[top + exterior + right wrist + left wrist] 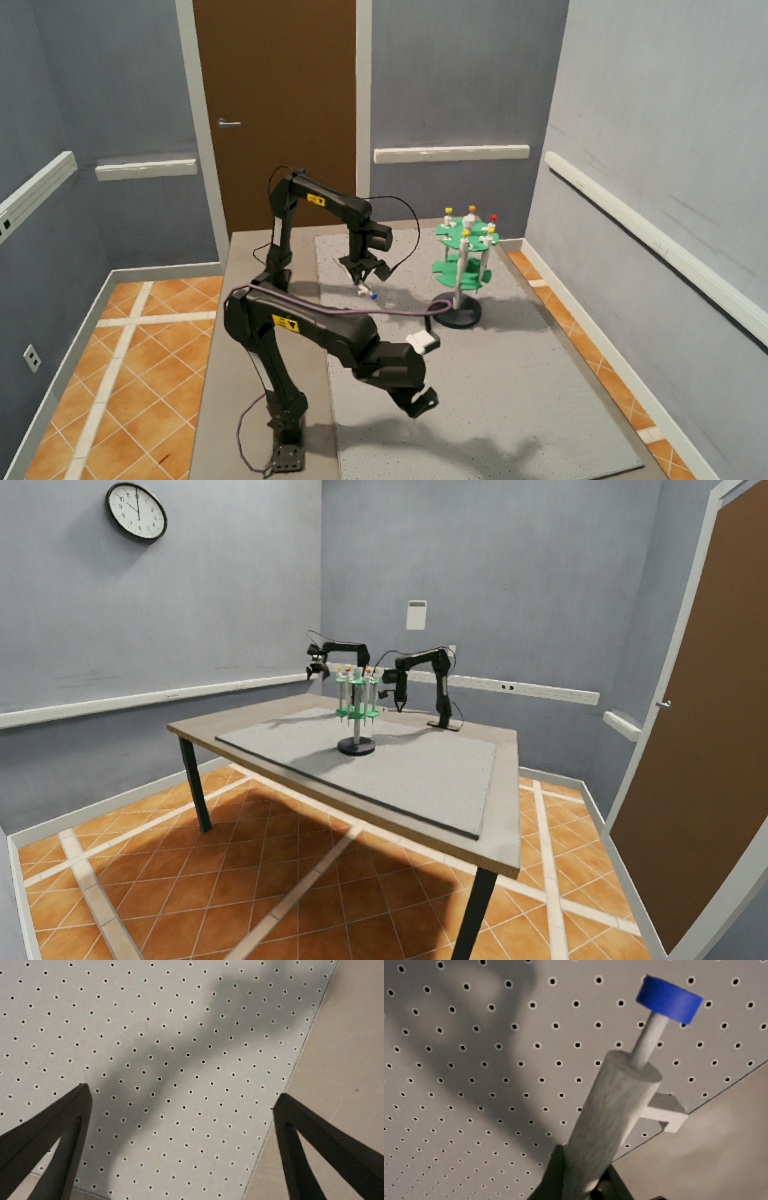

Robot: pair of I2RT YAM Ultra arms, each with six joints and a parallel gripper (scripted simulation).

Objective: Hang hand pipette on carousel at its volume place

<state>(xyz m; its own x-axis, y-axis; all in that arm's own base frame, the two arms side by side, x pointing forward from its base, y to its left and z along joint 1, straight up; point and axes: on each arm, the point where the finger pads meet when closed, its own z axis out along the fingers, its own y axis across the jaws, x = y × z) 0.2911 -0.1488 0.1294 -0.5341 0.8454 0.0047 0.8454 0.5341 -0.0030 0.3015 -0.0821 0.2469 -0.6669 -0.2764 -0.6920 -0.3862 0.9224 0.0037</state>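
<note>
My left hand is 20 mm past the pipette and 20 mm to the right of it.
</note>
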